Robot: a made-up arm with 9 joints.
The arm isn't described. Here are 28 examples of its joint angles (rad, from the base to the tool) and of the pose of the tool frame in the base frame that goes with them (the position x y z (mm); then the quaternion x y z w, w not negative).
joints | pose
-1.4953 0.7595 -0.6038 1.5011 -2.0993 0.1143 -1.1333 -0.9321 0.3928 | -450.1 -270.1 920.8 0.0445 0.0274 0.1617 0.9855
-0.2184 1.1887 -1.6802 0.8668 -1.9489 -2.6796 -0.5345 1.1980 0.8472 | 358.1 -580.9 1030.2 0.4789 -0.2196 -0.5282 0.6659
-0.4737 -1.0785 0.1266 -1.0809 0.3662 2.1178 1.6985 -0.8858 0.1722 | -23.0 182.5 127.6 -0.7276 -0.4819 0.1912 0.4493
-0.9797 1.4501 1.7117 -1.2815 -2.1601 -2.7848 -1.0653 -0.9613 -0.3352 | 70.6 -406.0 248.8 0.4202 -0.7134 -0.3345 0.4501
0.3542 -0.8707 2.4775 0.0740 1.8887 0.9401 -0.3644 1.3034 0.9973 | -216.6 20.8 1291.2 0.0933 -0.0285 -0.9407 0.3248
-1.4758 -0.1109 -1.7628 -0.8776 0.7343 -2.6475 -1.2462 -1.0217 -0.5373 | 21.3 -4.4 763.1 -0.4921 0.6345 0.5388 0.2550
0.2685 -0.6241 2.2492 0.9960 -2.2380 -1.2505 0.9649 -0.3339 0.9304 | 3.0 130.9 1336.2 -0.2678 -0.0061 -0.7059 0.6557
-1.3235 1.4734 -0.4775 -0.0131 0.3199 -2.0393 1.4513 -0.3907 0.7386 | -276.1 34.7 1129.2 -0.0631 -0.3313 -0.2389 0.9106
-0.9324 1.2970 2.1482 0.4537 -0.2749 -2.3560 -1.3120 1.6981 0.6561 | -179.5 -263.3 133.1 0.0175 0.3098 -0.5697 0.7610
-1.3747 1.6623 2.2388 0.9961 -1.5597 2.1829 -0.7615 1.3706 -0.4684 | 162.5 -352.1 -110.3 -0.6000 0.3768 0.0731 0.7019
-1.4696 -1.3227 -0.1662 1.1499 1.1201 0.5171 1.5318 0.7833 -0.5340 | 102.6 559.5 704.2 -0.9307 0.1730 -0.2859 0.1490
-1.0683 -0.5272 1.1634 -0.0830 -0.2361 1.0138 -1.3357 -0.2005 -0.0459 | -80.5 440.3 225.9 0.7714 0.4595 0.2411 0.3683
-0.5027 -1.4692 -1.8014 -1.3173 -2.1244 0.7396 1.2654 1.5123 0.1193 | 295.4 37.9 568.0 0.5103 -0.1137 0.0181 0.8523
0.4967 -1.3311 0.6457 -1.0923 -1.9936 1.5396 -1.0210 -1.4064 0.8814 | -239.2 -14.5 955.8 0.1646 0.1325 -0.1418 0.9671
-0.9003 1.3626 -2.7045 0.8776 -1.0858 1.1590 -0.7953 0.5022 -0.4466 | 225.8 -452.2 156.4 -0.3738 0.6638 0.1520 0.6297
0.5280 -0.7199 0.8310 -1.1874 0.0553 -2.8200 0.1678 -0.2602 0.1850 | -267.7 -347.4 594.4 0.1296 0.4601 -0.7442 0.4666
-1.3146 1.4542 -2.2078 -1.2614 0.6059 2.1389 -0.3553 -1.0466 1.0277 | 262.4 156.5 901.3 -0.5303 0.1806 -0.3319 0.7589
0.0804 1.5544 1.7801 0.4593 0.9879 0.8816 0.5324 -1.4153 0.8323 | -374.5 -571.8 648.6 0.9855 0.0174 -0.0859 0.1456
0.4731 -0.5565 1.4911 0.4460 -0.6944 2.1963 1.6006 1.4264 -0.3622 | -440.7 514.1 937.1 -0.5728 -0.5136 -0.3074 0.5600
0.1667 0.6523 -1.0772 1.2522 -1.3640 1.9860 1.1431 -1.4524 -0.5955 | 578.1 -466.9 1032.3 0.2088 0.0671 -0.5051 0.8348
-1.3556 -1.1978 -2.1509 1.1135 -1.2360 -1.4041 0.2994 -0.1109 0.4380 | -249.3 448.7 1078.5 -0.6326 -0.3356 -0.5711 0.4013
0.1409 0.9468 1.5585 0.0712 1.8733 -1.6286 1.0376 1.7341 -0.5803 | -430.3 -34.1 1264.0 0.2130 0.3757 0.8796 0.1995
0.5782 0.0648 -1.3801 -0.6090 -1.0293 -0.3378 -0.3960 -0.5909 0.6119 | 328.7 97.7 684.0 0.7132 -0.2451 0.6205 0.2150
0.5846 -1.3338 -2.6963 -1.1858 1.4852 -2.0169 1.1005 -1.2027 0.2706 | 193.1 -306.2 761.2 0.6101 -0.5606 0.4807 0.2871
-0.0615 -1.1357 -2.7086 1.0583 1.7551 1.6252 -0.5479 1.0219 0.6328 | -109.9 699.7 1215.0 -0.2729 -0.5659 -0.4335 0.6460
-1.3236 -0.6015 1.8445 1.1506 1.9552 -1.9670 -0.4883 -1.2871 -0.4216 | -340.3 550.4 510.0 -0.9781 0.1100 -0.1629 0.0692
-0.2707 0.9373 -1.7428 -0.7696 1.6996 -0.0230 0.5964 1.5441 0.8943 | 319.9 37.8 790.5 -0.4161 0.0348 0.1116 0.9018
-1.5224 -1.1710 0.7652 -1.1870 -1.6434 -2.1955 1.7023 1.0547 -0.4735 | -445.9 36.4 98.2 0.7383 -0.5086 -0.4172 0.1490
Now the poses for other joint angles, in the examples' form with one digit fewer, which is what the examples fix.
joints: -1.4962 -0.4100 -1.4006 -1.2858 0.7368 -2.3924 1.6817 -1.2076 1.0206
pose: 224 -39 778 -0.275 0.181 -0.824 0.462
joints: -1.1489 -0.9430 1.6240 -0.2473 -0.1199 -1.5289 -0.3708 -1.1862 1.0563
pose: -204 -106 418 0.260 -0.113 -0.230 0.931
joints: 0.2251 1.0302 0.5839 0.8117 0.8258 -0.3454 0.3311 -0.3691 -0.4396
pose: -102 -216 1112 -0.285 -0.432 0.840 0.165
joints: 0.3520 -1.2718 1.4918 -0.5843 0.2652 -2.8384 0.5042 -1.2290 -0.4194
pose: -421 -282 679 0.225 0.175 -0.701 0.653
